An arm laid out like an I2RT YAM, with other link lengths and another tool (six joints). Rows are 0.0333 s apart.
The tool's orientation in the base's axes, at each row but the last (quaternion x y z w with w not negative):
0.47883 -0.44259 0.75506 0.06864
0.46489 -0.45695 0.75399 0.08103
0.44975 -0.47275 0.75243 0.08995
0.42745 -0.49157 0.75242 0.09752
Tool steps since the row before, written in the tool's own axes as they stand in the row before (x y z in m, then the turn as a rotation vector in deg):
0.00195 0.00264 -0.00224 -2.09 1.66 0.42
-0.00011 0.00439 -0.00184 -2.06 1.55 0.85
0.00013 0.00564 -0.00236 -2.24 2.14 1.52
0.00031 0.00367 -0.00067 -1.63 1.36 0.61
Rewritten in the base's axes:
-0.00391 -0.00056 -0.00040 0.51 -0.63 -2.58
-0.00349 -0.00106 -0.00306 0.83 -0.91 -2.42
-0.00463 -0.00120 -0.00381 1.00 -1.70 -2.83
-0.00264 -0.00136 -0.00228 0.57 -0.73 -2.01

